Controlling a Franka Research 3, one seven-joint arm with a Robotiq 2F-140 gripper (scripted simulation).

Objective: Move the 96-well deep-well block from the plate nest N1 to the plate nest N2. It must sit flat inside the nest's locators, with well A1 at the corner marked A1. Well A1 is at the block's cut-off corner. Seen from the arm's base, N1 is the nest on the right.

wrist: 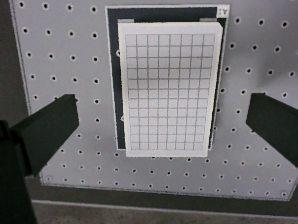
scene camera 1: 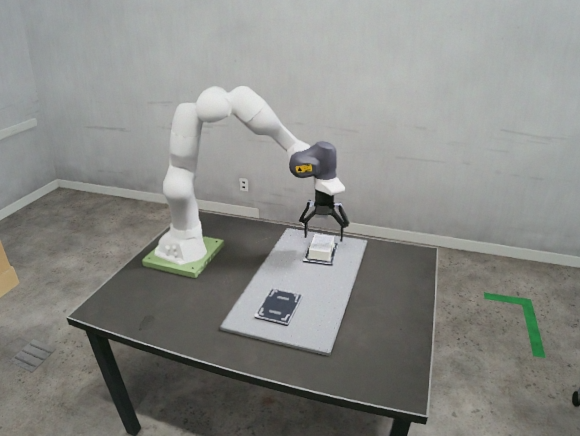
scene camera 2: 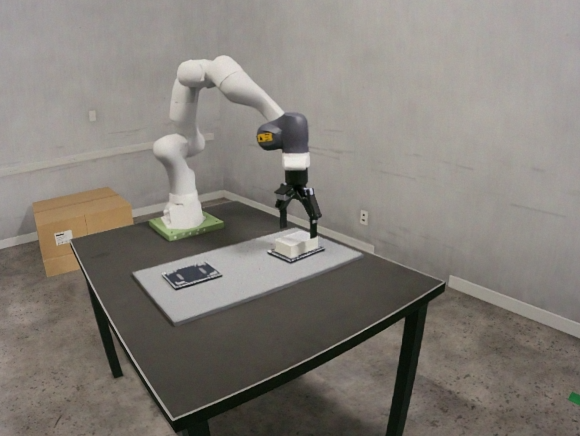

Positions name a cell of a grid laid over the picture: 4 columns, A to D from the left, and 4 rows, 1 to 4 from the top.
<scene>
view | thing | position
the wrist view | my gripper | C2
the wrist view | white 96-well deep-well block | C2
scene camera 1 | my gripper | C3
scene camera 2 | my gripper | C3
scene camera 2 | white 96-well deep-well block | C3
</scene>
